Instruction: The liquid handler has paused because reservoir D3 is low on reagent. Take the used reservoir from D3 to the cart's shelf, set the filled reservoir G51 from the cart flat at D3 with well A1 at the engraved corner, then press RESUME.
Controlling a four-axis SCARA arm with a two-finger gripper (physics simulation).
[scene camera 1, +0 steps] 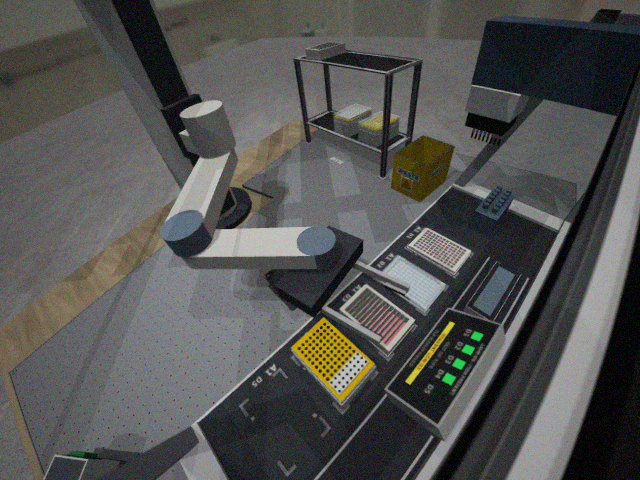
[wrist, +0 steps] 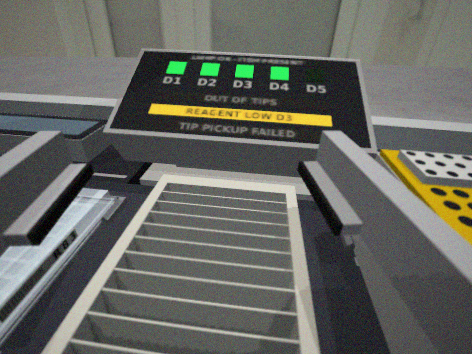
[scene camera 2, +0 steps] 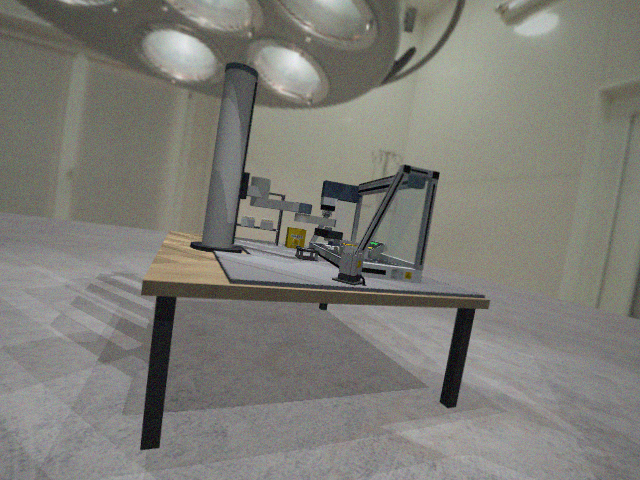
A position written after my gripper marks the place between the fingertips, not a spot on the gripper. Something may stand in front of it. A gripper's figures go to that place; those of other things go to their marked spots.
Labels:
My gripper (scene camera 1: 395, 313): 0.51 m from the lens. A clear well plate (scene camera 1: 424, 288): 0.61 m from the lens.

